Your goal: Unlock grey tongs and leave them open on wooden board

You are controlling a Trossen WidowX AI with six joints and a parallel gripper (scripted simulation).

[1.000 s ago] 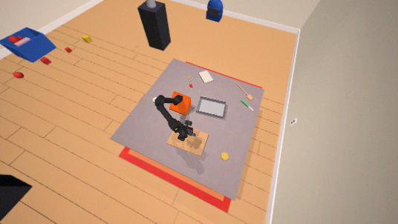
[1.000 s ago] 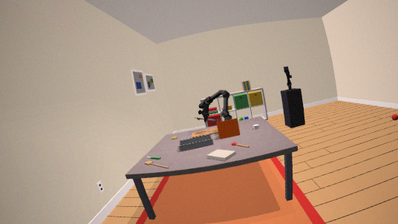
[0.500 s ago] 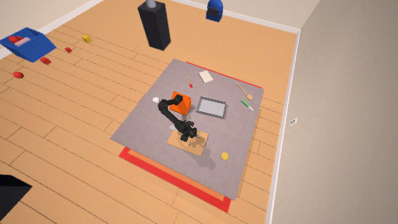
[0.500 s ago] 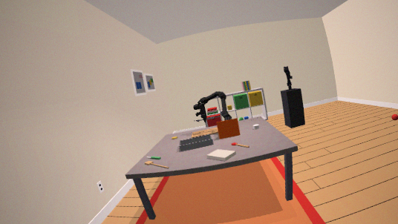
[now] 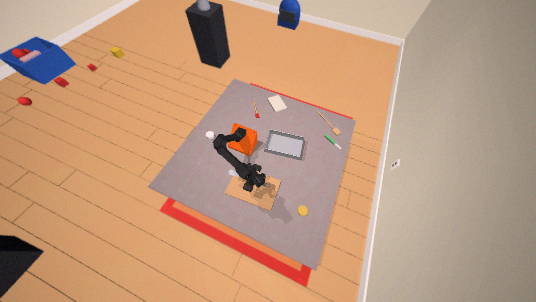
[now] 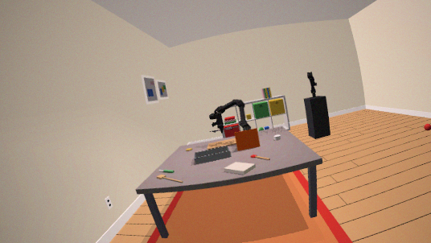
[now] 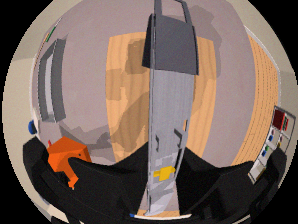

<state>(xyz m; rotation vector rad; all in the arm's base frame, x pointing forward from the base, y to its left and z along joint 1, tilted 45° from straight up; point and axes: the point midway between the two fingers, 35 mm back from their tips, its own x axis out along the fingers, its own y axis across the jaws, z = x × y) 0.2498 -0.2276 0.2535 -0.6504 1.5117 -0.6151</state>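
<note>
My gripper tip is 110 mm above the wooden board. The rest, counted from my gripper tip: yellow disc: 400 mm ahead, 110 mm below, 20 mm to the right; then yellow lock piece: 40 mm above; then grey roasting tin: 430 mm to the left, 90 mm below, 90 mm ahead.
</note>
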